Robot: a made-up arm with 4 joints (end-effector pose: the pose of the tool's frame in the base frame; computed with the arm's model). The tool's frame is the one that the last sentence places.
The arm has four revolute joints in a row. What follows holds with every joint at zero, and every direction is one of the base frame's. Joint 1 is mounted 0.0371 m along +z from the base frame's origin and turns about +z. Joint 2 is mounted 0.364 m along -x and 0.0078 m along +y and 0.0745 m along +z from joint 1 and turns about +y. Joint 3 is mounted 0.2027 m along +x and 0.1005 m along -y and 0.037 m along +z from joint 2 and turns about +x. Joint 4 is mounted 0.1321 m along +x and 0.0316 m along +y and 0.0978 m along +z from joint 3 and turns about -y. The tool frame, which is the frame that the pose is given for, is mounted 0.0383 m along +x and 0.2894 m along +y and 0.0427 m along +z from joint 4; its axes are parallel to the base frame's.
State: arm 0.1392 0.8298 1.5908 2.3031
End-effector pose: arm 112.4 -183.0 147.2 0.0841 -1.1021 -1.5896
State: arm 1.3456 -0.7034 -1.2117 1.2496
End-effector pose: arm -152.9 41.7 148.4 -0.0120 -2.3633 1.0999
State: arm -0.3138 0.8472 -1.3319 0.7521
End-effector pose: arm -264.6 226.7 -296.1 -0.8851 0.2199 0.6644
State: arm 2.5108 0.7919 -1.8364 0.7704
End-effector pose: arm 301.5 -186.4 -345.3 0.4709 1.3884 -1.9509
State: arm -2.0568 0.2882 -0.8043 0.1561
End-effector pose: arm 226.3 -74.8 -81.6 -0.3437 0.8490 -1.7577
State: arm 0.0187 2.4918 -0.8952 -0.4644
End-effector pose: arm -760.9 186.6 -12.4 -0.7095 2.6783 1.1011
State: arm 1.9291 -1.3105 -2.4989 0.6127
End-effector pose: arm 242.8 84.3 369.8 -0.7575 -2.2591 -0.0931
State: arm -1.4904 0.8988 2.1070 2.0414
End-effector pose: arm -351.5 -38.2 52.0 0.3139 0.6856 2.4596
